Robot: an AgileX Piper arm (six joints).
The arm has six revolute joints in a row. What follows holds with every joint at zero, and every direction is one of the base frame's. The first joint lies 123.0 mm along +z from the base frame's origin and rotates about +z. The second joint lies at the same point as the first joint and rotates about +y. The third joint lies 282.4 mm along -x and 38.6 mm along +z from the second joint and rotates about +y. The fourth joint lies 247.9 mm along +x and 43.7 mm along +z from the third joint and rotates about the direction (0.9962, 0, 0.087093). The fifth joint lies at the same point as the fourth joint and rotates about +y. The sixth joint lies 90.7 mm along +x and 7.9 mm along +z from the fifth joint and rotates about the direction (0.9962, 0, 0.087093). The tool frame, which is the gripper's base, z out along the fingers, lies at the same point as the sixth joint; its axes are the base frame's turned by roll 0.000, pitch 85.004 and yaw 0.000 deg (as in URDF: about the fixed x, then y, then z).
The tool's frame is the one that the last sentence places.
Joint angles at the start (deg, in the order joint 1, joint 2, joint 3, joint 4, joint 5, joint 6):
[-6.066, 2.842, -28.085, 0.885, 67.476, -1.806]
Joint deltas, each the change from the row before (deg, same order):
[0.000, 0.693, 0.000, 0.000, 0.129, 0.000]
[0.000, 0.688, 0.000, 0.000, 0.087, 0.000]
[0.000, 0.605, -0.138, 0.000, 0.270, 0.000]
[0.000, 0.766, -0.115, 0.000, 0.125, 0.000]
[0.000, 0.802, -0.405, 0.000, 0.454, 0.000]
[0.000, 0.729, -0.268, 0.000, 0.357, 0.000]
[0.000, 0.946, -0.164, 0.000, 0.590, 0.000]
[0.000, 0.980, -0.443, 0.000, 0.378, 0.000]
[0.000, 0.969, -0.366, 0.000, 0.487, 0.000]
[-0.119, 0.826, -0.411, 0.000, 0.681, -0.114]
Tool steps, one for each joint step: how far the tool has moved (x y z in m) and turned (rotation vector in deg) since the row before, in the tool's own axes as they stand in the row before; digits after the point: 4 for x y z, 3 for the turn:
[-0.0009, 0.0000, 0.0014, -0.022, 0.822, 0.010]
[-0.0009, 0.0000, 0.0013, -0.020, 0.775, 0.010]
[-0.0009, 0.0000, 0.0006, -0.021, 0.737, 0.007]
[-0.0013, 0.0000, 0.0010, -0.021, 0.776, 0.009]
[-0.0017, 0.0000, -0.0001, -0.025, 0.851, 0.006]
[-0.0014, 0.0000, 0.0003, -0.023, 0.818, 0.007]
[-0.0011, 0.0000, 0.0012, -0.039, 1.371, 0.011]
[-0.0022, -0.0001, 0.0000, -0.026, 0.915, 0.008]
[-0.0019, 0.0000, 0.0003, -0.031, 1.089, 0.009]
[-0.0014, -0.0001, -0.0001, 0.049, 1.096, -0.022]

